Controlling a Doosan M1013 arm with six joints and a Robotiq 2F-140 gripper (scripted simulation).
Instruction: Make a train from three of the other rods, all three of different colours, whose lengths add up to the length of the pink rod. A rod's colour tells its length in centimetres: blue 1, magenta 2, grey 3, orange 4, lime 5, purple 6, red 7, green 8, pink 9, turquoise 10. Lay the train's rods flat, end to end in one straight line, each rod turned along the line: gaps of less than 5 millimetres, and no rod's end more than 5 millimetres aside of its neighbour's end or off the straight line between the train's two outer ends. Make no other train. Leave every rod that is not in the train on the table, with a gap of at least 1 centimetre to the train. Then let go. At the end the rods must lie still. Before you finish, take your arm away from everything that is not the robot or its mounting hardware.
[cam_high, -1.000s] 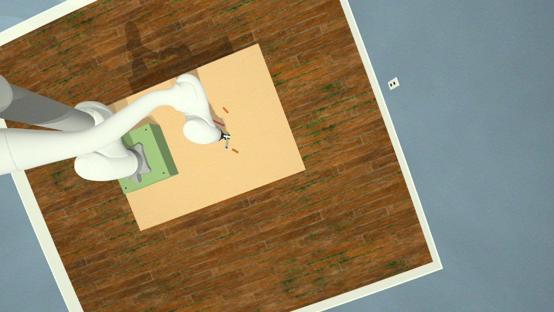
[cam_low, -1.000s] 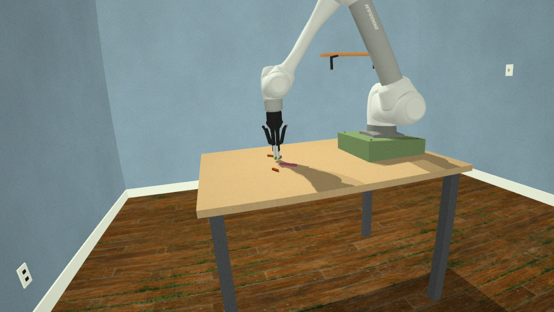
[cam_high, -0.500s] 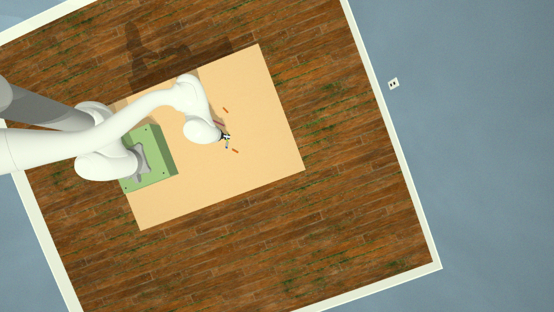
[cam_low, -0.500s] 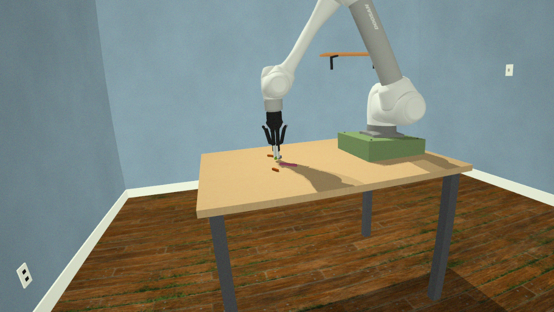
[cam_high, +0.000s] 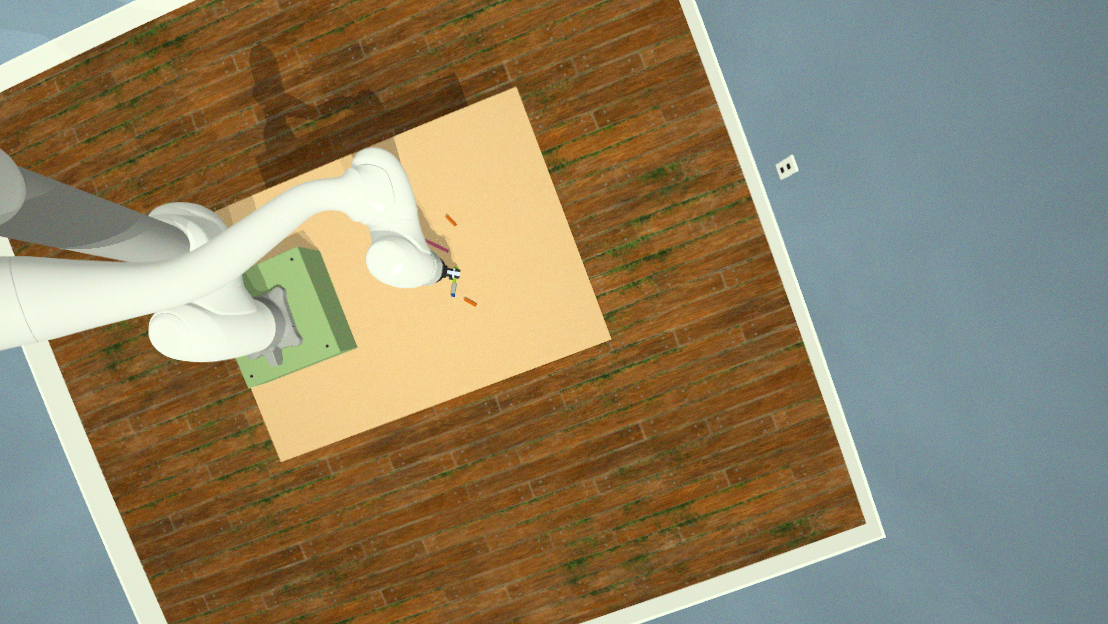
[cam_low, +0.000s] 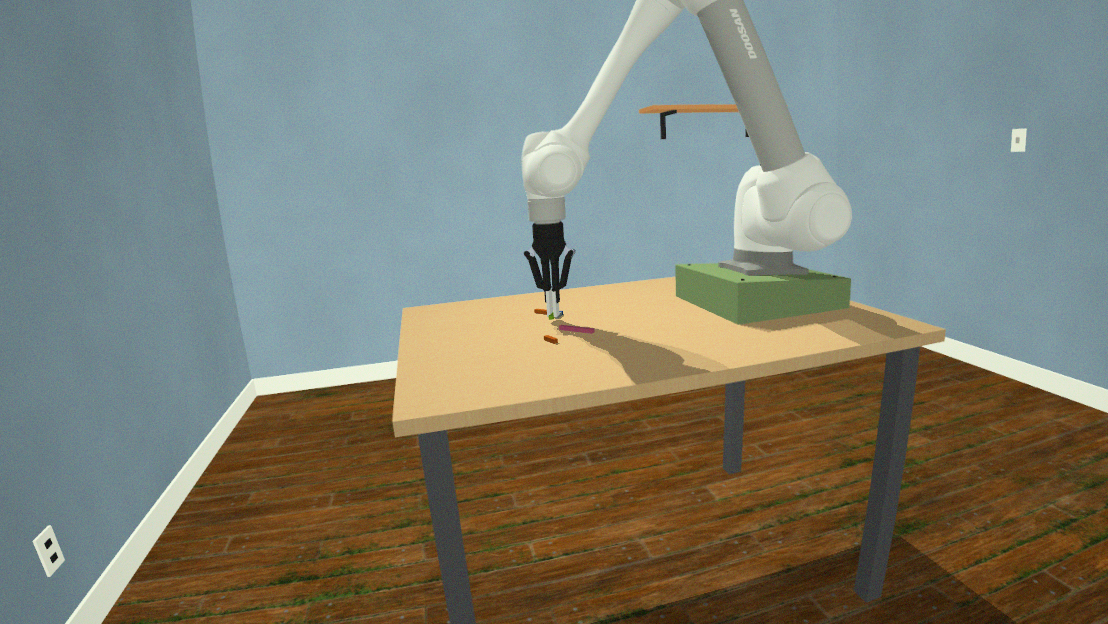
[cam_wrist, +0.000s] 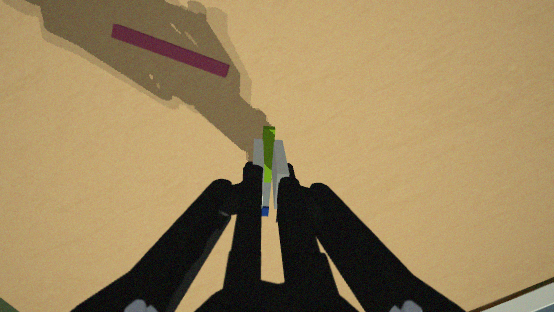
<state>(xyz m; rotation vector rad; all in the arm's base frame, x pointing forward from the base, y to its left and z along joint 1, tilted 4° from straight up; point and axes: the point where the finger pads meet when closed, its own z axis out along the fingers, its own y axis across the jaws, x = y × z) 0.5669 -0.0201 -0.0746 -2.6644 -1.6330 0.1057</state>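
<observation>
Now: the lime rod 3 cm below my hand. Round my hand: blue rod (3 cm behind, 6 cm to the right, 4 cm below); grey rod (2 cm behind, 4 cm to the right, 4 cm below); pink rod (4 cm behind, 11 cm to the left, 4 cm below).
</observation>
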